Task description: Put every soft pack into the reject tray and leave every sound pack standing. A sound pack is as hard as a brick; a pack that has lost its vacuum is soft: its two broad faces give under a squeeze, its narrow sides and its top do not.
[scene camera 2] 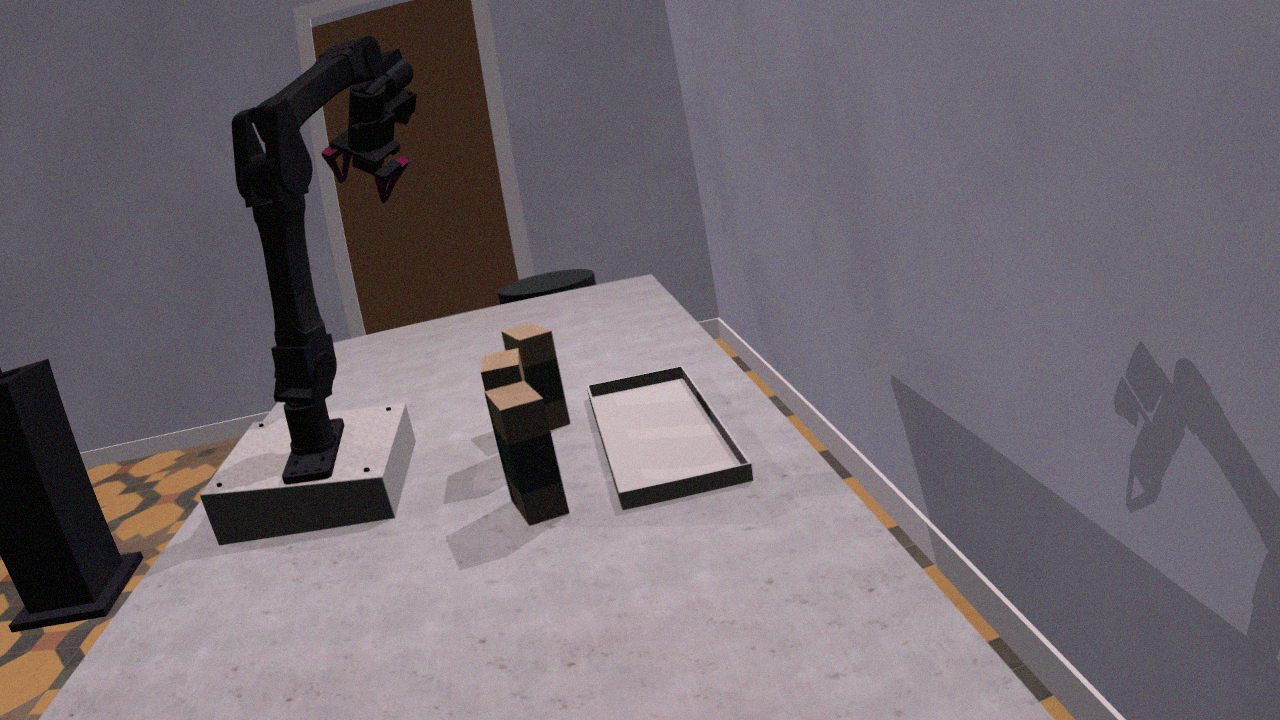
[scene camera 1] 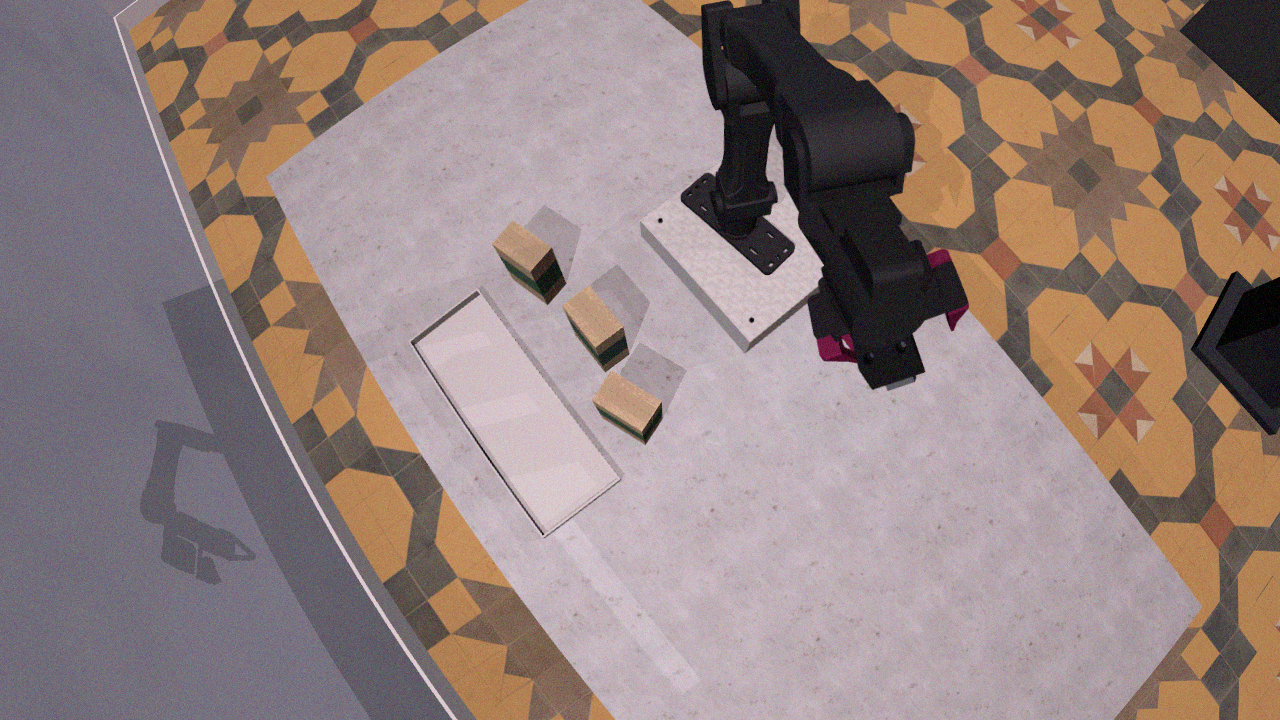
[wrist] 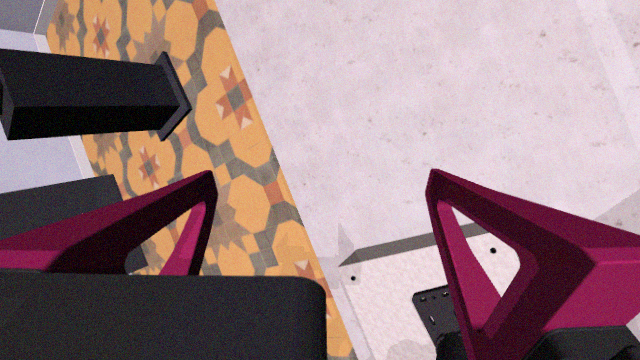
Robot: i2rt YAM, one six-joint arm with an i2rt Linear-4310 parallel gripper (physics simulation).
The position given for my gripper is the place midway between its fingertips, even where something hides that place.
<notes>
In view: my gripper (scene camera 1: pixel 905 342) and a reject tray (scene camera 1: pixel 548 464).
The reject tray shows as well in scene camera 2 (scene camera 2: pixel 662 439). My gripper also shows in scene camera 2 (scene camera 2: pixel 363 191) and in the wrist view (wrist: pixel 321 181). The wrist view does not show the reject tray: it is out of frame.
</notes>
